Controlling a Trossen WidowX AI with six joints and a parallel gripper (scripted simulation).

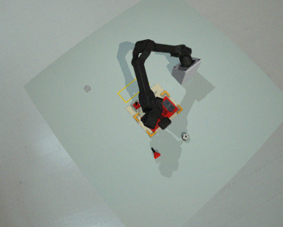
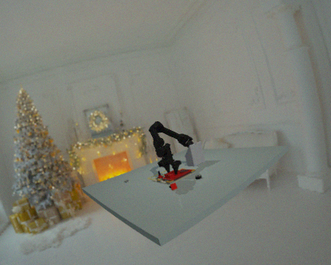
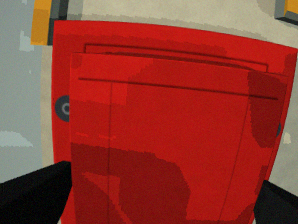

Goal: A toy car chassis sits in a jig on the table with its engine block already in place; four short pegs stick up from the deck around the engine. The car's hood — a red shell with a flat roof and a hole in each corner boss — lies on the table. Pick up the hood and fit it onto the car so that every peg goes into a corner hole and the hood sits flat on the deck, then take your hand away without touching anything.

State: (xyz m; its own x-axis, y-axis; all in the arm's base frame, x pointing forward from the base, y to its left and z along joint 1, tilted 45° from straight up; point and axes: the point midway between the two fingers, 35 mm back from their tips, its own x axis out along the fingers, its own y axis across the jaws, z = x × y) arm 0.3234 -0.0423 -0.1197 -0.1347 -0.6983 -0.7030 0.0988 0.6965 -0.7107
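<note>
My gripper tip is right at the red hood.
</note>
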